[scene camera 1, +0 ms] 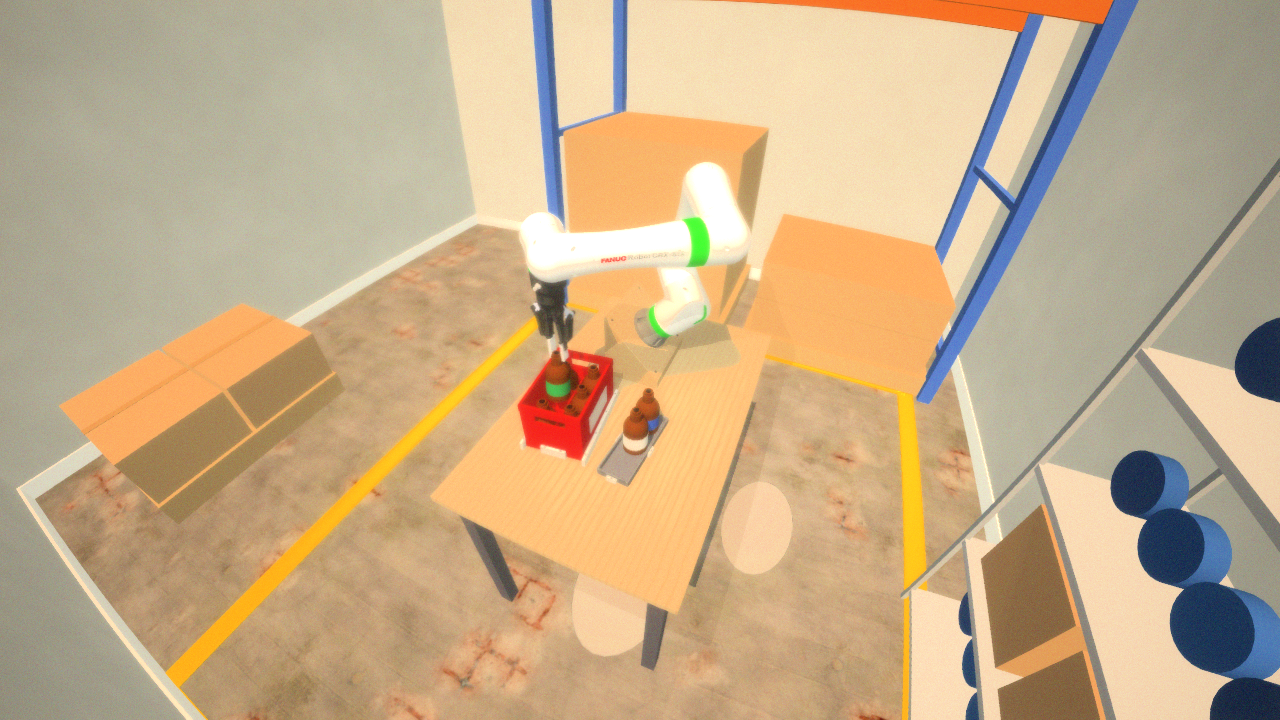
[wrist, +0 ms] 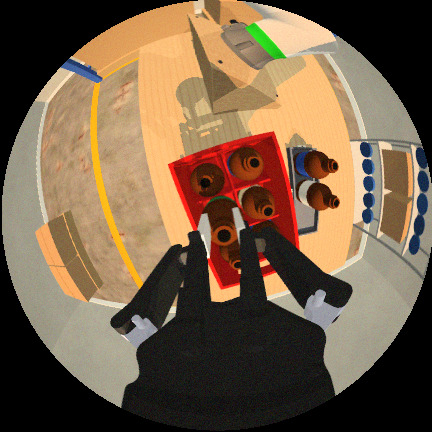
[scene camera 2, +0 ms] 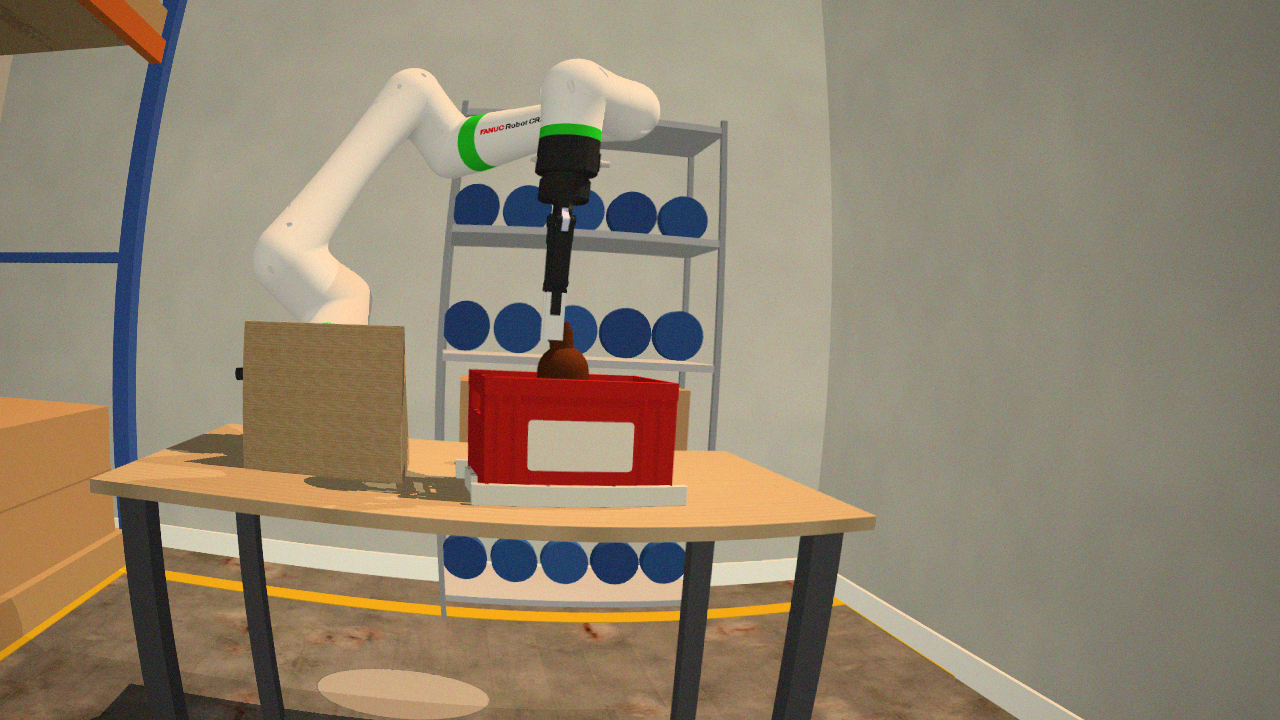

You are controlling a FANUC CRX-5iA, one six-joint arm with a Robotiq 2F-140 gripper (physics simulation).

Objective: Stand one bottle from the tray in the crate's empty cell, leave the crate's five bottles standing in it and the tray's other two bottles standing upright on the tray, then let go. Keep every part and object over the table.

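Places are measured from the arm's base along level axes (x right, y ahead, z up), in metres.
Pixels of known places: gripper, fingertip midpoint: [scene camera 1: 559, 357] [wrist: 221, 219] [scene camera 2: 551, 339]; arm's base at its link origin: [scene camera 1: 649, 328] [wrist: 241, 49] [scene camera 2: 323, 388].
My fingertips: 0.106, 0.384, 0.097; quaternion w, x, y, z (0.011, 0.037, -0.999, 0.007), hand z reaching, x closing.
Ahead of a thing's pixels: the offset from my fingertips to its middle, as dx, dy, dz. "*": to the spot under its first point. Level surfaces: height alone.
My gripper [scene camera 1: 558, 348] [scene camera 2: 554, 329] [wrist: 221, 219] is shut on the neck of a brown bottle with a green label @[-0.001, +0.019, -0.053] [scene camera 1: 558, 388] [scene camera 2: 563, 363] [wrist: 220, 214]. This bottle is upright and partly inside the red crate @[-0.043, +0.027, -0.140] [scene camera 1: 547, 435] [scene camera 2: 501, 438] [wrist: 285, 185], in the middle cell of one long side. Its shoulder stands above the rim and the other bottles; its base is hidden. Around it stand the crate's bottles, two partly hidden in the wrist view. On the grey tray @[* -0.258, +0.115, -0.222] [scene camera 1: 617, 466] [wrist: 309, 220] stand a white-label bottle @[-0.267, +0.022, -0.145] [scene camera 1: 635, 439] [wrist: 311, 194] and a blue-label bottle @[-0.263, -0.063, -0.145] [scene camera 1: 649, 412] [wrist: 311, 164], both upright.
A tan panel [scene camera 2: 322, 402] [wrist: 201, 62] stands on the table @[dz -0.227] [scene camera 1: 689, 528] [scene camera 2: 760, 492] between the crate and the arm's base. A low white guide strip @[* +0.060, +0.042, -0.211] [scene camera 2: 577, 496] runs along the crate's foot. The tray lies beside the crate's other long side.
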